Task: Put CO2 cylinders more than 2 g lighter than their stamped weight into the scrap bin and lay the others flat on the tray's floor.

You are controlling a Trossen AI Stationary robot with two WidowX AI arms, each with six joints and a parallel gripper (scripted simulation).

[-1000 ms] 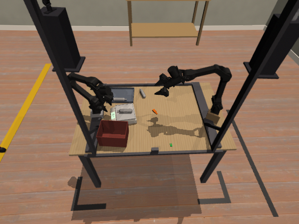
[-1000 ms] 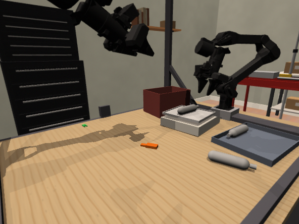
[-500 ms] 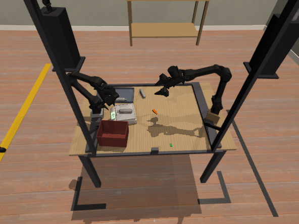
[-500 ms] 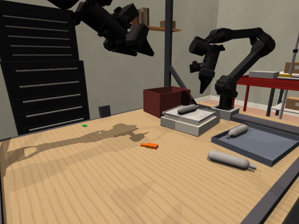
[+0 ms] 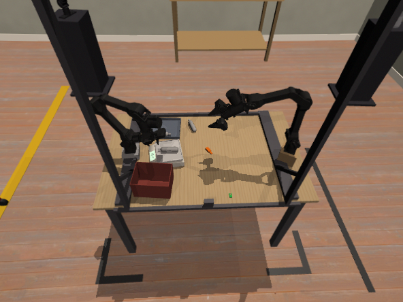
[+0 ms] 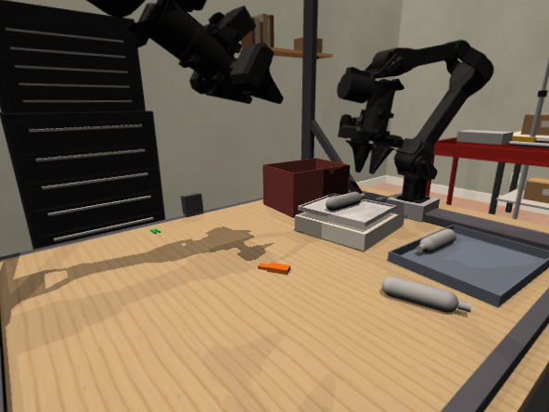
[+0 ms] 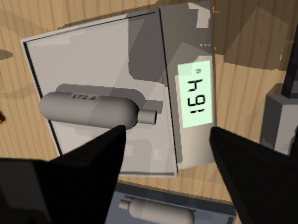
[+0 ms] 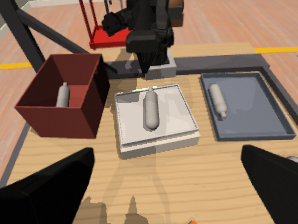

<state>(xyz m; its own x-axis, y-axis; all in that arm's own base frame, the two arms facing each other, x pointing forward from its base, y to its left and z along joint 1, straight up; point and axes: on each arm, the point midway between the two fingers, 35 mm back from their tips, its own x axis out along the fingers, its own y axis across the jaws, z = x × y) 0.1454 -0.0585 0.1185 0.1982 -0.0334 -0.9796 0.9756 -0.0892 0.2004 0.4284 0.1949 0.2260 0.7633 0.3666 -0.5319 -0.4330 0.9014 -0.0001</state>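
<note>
My left hand is 20 cm past the red scrap bin, 13 cm above it and 3 cm to the left of it. From my left hand the other things lie so: grey tray: 27 cm ahead, 15 cm below, 1 cm to the right; then small orange piece: 34 cm to the right, 16 cm below, 8 cm ahead; then small green piece: 45 cm to the right, 24 cm behind, 16 cm below.
</note>
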